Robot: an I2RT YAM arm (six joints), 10 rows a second.
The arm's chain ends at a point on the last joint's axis. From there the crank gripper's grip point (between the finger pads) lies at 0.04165 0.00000 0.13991 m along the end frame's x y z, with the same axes.
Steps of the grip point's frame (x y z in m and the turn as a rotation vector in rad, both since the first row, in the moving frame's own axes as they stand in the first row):
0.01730, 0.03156, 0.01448, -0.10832, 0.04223, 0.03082
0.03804, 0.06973, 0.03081, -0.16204, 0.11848, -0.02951
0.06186, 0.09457, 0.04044, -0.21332, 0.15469, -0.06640
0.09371, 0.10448, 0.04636, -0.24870, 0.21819, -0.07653
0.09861, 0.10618, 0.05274, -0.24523, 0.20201, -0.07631
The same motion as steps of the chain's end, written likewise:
0.01170, 0.01517, 0.01725, -0.10832, 0.04223, 0.03082
0.02155, 0.04908, 0.03842, -0.16204, 0.11848, -0.02951
0.04008, 0.06922, 0.05134, -0.21332, 0.15469, -0.06640
0.06355, 0.07575, 0.06247, -0.24870, 0.21819, -0.07653
0.07051, 0.07769, 0.06762, -0.24523, 0.20201, -0.07631

